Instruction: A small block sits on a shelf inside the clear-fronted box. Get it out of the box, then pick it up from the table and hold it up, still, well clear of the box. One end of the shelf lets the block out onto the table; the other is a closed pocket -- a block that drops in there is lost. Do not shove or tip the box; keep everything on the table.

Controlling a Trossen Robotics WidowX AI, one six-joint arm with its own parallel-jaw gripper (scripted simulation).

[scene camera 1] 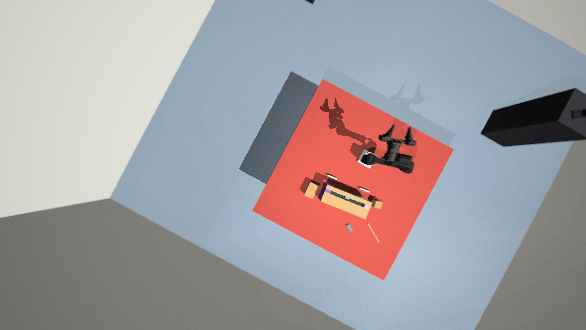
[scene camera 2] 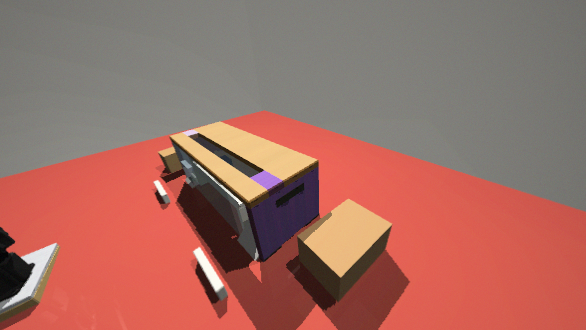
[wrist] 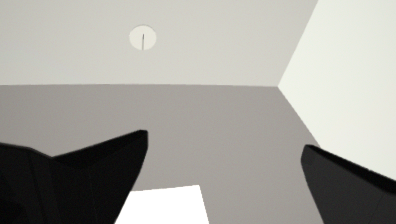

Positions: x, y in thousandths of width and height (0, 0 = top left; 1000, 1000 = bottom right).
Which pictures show the box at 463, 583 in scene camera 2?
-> Scene camera 1 and scene camera 2 only.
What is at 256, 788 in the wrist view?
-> The gripper.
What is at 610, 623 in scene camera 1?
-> A box.
